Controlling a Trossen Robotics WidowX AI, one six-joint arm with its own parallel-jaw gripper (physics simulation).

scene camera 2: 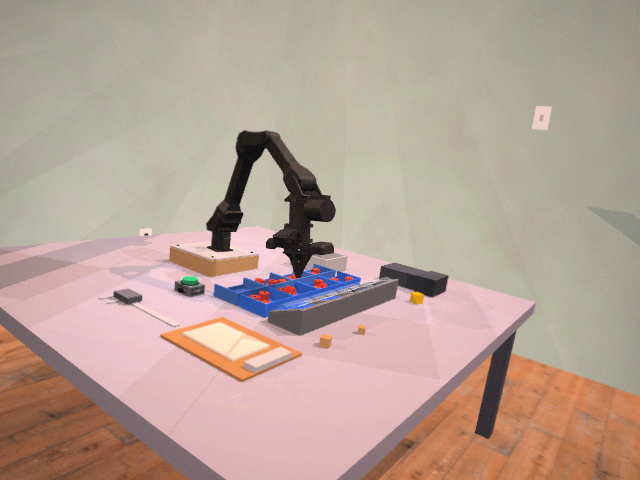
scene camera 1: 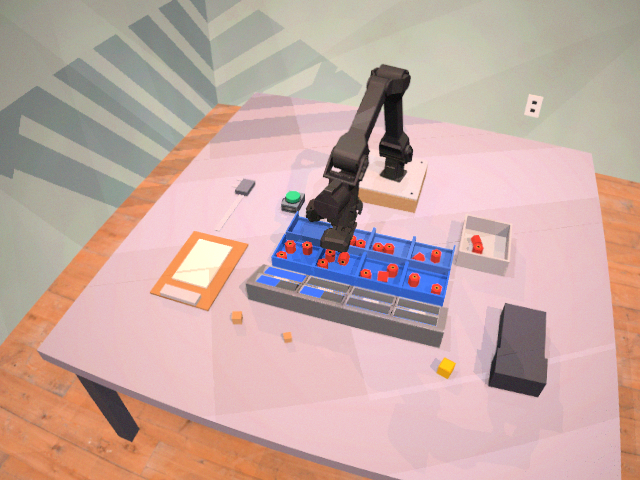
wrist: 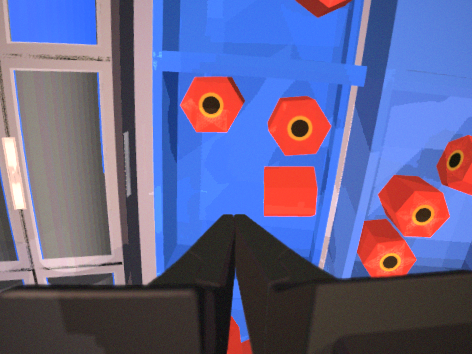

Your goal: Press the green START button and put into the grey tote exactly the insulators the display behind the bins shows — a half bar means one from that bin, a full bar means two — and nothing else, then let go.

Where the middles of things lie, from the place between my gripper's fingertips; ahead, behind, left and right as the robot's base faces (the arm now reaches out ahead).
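Scene:
The dark box [scene camera 1: 519, 365] is 47 cm to the left of my hand, 5 cm ahead of it and 4 cm below it. There's a grey tote [scene camera 1: 495, 236] too, and that one's 31 cm to the left of my hand, 24 cm behind it and, again, 4 cm below it.

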